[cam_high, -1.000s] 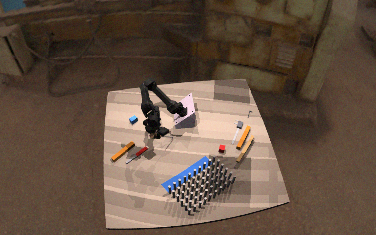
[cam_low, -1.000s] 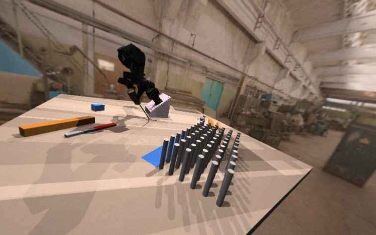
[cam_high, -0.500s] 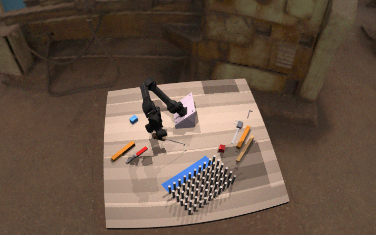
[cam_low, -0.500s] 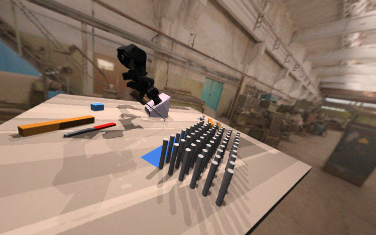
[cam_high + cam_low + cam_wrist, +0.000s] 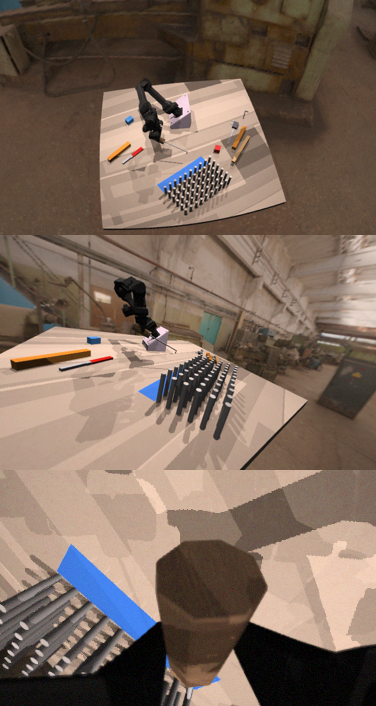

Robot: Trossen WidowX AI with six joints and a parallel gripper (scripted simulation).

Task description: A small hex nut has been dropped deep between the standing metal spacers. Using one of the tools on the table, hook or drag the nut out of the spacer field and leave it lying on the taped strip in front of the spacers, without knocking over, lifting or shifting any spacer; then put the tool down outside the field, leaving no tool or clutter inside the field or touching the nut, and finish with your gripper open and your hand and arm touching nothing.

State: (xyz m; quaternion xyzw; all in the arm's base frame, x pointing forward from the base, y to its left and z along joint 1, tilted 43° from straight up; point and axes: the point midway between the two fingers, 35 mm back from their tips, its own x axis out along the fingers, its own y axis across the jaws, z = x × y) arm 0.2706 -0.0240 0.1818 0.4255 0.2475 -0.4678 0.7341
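Now: the blue taped strip 17 cm ahead of my gripper tip, 16 cm to the left of it and 17 cm below it. Also, from my gripper tip: blue cube: 30 cm behind, 26 cm to the right, 15 cm below; red-handled tool: 3 cm ahead, 21 cm to the right, 17 cm below; wire hook tool: 2 cm ahead, 9 cm to the left, 3 cm below.
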